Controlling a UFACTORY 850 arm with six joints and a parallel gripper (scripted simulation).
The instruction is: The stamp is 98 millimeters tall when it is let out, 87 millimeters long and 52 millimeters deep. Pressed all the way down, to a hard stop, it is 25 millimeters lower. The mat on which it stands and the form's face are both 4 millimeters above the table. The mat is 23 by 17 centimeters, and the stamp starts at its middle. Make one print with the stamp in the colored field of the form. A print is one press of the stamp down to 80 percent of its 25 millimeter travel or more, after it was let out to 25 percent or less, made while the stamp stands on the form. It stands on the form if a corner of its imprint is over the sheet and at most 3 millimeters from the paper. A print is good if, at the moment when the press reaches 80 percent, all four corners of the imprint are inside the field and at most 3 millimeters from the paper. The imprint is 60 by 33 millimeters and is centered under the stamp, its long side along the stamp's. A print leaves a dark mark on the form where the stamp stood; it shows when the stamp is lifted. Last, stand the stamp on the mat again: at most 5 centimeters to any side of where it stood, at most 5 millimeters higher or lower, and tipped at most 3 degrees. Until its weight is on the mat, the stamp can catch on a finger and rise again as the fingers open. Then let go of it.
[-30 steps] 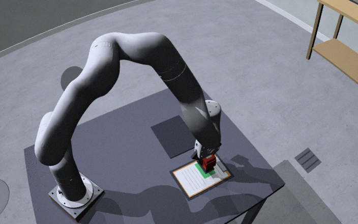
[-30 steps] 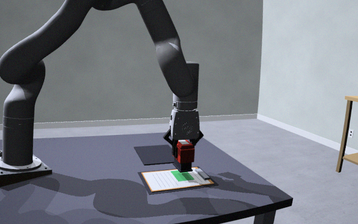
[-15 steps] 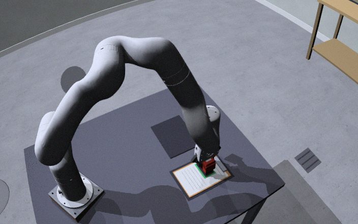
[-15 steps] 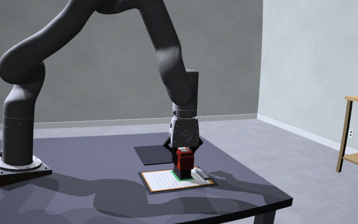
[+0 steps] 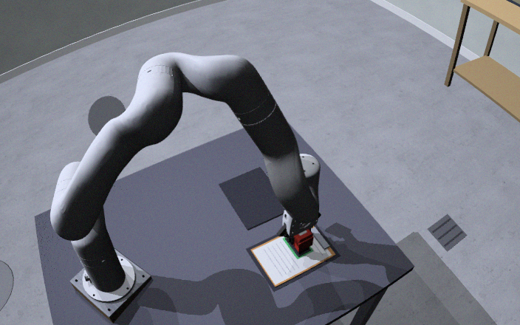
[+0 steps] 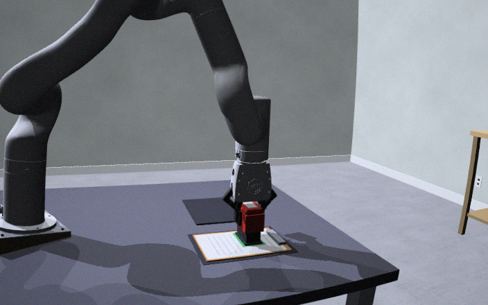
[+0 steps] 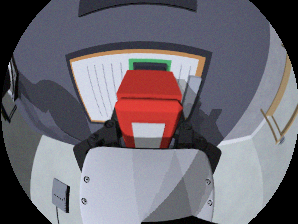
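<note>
The red stamp is 2 cm below my hand. From my hand the other things lie so: dark mat 6 cm behind, 25 cm to the left, 7 cm below; then form 1 cm behind, 1 cm to the right, 6 cm below.
</note>
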